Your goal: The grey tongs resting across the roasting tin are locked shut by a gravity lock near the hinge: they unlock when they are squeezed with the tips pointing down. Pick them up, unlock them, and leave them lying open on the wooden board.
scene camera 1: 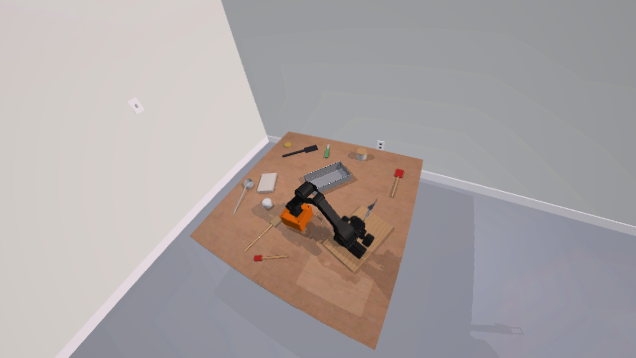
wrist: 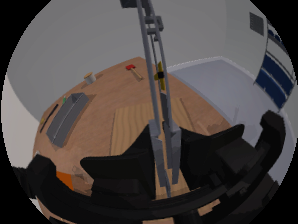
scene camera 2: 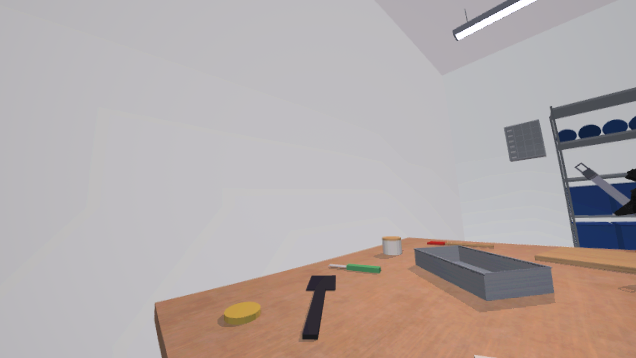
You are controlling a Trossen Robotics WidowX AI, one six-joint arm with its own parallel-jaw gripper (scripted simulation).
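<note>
There is a black spatula here, and I can see a grey roasting tin and a wooden board as well. My own gripper is also in sight.
</note>
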